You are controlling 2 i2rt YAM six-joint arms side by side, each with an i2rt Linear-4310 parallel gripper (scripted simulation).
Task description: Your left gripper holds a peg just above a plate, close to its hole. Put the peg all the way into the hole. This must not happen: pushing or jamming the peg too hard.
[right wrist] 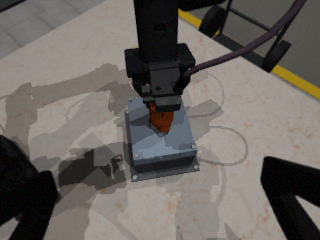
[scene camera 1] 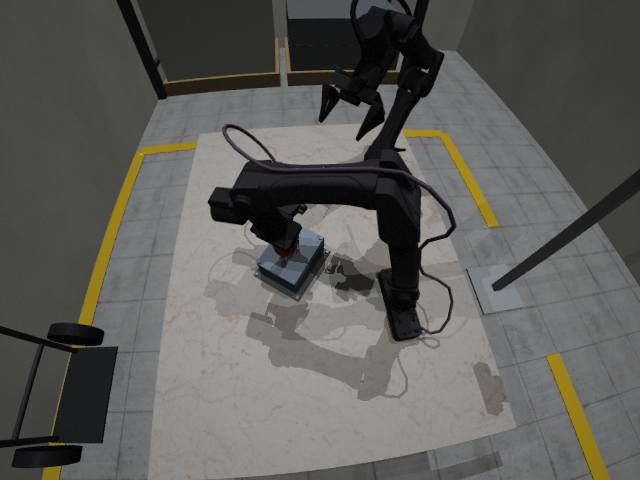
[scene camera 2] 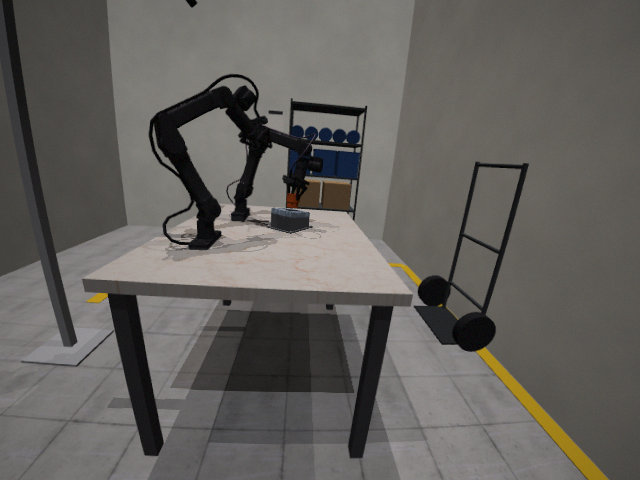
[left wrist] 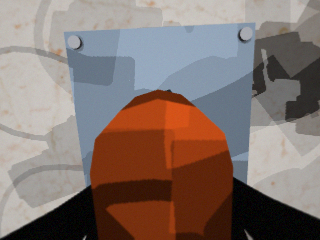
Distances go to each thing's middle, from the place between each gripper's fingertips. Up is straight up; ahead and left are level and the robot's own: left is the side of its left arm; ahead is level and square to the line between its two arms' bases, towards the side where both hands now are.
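Labels:
My left hand (scene camera 1: 286, 241) is 80 mm above the blue-grey plate (scene camera 1: 292, 267), 10 mm past it and 10 mm to the left of it. The orange peg (left wrist: 160, 161) is 20 mm below my left hand, and by its middle, the orange peg is nearer to my left hand than to my right hand.
Counted from my right hand (scene camera 1: 337, 130), the orange peg is 250 mm below, 130 mm ahead and 140 mm to the left. The blue-grey plate is 310 mm below my right hand, 120 mm ahead of it and 130 mm to the left of it. By its middle, the blue-grey plate is nearer to my left hand than to my right hand.

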